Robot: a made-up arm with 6 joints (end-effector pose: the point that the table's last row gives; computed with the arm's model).
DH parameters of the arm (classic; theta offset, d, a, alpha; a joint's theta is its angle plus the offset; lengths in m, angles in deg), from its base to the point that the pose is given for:
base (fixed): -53.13 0 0.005 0
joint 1: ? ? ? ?
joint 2: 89.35 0 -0.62 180
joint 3: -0.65 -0.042 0.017 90
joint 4: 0 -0.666 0.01 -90
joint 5: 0 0.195 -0.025 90
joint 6: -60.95 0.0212 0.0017 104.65
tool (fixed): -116 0.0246 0 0
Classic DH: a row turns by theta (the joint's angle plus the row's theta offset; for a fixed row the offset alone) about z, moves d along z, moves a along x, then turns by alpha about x.
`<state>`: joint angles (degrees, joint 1 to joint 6).
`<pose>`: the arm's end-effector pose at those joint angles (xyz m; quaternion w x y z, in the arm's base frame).
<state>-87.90 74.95 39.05 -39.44 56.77 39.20</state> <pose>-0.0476 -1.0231 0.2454 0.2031 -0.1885 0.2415 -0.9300</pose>
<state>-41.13 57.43 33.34 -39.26 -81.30 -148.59</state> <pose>0.7175 -0.8007 0.4802 0.2932 -0.7704 -0.4183 0.3814</pose>
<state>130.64 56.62 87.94 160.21 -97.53 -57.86</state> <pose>-0.8790 0.6637 1.3170 0.8907 0.0431 -0.2747 -0.3596</pose>
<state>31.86 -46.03 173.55 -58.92 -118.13 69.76</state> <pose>-0.9134 -0.6223 0.6673 0.0850 -0.3401 -0.7680 -0.5360</pose>
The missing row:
joint 1: 53.13 0.553 -0.015 -90
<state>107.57 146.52 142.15 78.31 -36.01 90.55</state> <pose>-0.3140 0.9484 0.1452 0.1627 0.6124 0.7661 0.1081</pose>
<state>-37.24 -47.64 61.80 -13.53 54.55 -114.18</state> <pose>-0.5926 0.2362 1.5878 0.4790 0.0125 -0.6825 0.5519</pose>
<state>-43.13 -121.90 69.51 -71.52 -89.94 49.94</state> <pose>-0.9231 0.8401 0.2565 0.0516 -0.7525 -0.5952 -0.2772</pose>
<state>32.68 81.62 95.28 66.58 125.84 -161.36</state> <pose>1.0546 0.5889 0.9709 0.3273 -0.0516 0.1424 0.9327</pose>
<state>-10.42 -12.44 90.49 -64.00 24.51 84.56</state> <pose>-0.1302 -0.0111 1.8262 0.4578 0.0535 -0.6194 -0.6355</pose>
